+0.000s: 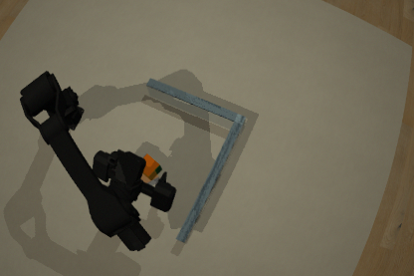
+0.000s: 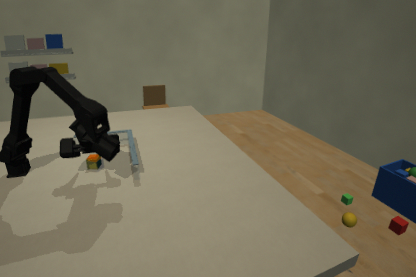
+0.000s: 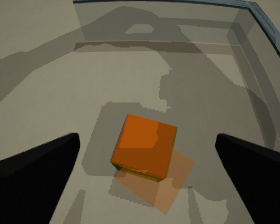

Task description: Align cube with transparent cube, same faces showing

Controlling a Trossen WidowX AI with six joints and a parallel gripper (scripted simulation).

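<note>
The transparent cube is 1 cm to the left of my hand and 6 cm below it.
</note>
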